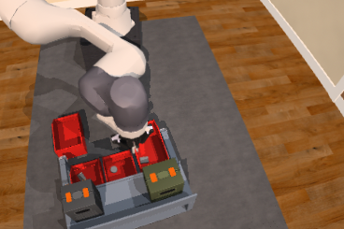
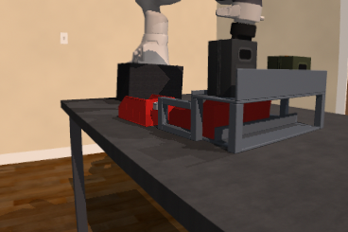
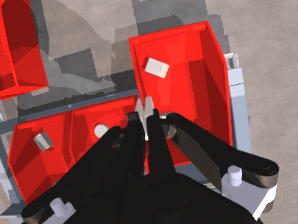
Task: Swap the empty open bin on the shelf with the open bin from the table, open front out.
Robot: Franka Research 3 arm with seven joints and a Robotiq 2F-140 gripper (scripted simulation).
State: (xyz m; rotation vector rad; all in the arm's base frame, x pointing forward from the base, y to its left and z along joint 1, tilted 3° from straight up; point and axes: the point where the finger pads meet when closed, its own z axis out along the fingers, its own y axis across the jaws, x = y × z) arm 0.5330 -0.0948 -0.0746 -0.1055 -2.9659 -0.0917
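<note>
My hand is 40 mm past the shelf lip, 60 mm to the left of it and 90 mm above it. Also, from my hand: grey box (140 mm ahead, 200 mm to the right, 70 mm above); then olive box (170 mm ahead, 30 mm to the left, 50 mm above).
</note>
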